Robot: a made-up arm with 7 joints.
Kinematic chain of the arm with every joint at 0, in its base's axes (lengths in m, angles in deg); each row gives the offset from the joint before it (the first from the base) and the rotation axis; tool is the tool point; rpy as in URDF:
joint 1: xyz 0 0 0.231 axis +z
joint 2: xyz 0 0 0 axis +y
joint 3: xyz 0 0 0.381 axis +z
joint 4: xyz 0.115 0 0 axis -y
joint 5: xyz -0.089 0 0.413 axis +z
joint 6: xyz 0 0 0 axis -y
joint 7: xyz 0.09 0 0 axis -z
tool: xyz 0 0 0 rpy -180 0 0
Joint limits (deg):
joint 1: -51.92..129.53
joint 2: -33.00..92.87
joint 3: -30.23..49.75
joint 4: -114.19..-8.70
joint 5: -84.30..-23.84
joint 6: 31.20..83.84
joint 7: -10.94..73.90
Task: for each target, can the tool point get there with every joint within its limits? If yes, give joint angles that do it. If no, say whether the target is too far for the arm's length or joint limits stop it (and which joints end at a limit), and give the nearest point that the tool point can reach.
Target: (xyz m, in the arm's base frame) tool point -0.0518 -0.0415 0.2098
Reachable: no: joint limits stop it (at a limit: joint 1, joint 2, joint 3, joint 4, joint 5, joint 6) | nearest point -0.4248 -0.1034 -0.1529 | short by 0.524 m
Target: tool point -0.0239 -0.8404 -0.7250
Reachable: no: too far | nearest point 0.0792 -0.5904 -0.3137 | short by 0.492 m
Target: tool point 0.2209 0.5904 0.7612
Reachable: yes | joints 40.24 10.04 38.46 -67.34 -47.25 54.70 -0.23
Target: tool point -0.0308 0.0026 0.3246
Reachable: no: joint limits stop it (at a limit: joint 1, joint 2, joint 4, joint 5, joint 6) | nearest point -0.3308 0.1411 0.6884 | short by 0.491 m
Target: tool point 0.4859 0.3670 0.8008
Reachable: yes | joints 50.05 11.42 -11.19 -56.08 -40.05 41.69 23.33
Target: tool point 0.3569 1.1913 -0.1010
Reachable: no: too far | nearest point 0.2518 0.8405 -0.0032 | short by 0.379 m
